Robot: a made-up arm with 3 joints.
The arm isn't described. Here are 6 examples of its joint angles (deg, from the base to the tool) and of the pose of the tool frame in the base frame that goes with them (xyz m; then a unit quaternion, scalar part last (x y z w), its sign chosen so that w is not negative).
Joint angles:
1: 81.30 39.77 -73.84
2: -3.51 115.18 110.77
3: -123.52 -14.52 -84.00
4: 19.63 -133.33 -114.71
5: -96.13 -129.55 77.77
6: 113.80 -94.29 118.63
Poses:
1: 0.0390 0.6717 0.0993 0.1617 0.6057 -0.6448 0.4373
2: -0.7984 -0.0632 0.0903 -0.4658 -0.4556 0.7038 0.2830
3: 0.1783 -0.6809 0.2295 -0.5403 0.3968 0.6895 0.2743
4: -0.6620 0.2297 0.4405 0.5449 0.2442 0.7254 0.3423
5: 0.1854 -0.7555 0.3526 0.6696 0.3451 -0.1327 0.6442
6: 0.3483 0.7258 0.4229 0.2857 0.6328 0.6350 0.3386
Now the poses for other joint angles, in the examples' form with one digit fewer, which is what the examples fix.
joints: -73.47 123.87 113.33
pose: -0.189 -0.781 0.103 0.154 0.605 -0.745 0.234
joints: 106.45 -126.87 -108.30
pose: 0.208 0.661 0.443 0.604 -0.203 0.224 0.738
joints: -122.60 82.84 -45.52
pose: 0.309 -0.571 0.080 -0.547 -0.396 0.484 0.557
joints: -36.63 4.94 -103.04
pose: -0.674 -0.243 0.152 -0.271 0.734 0.163 0.601
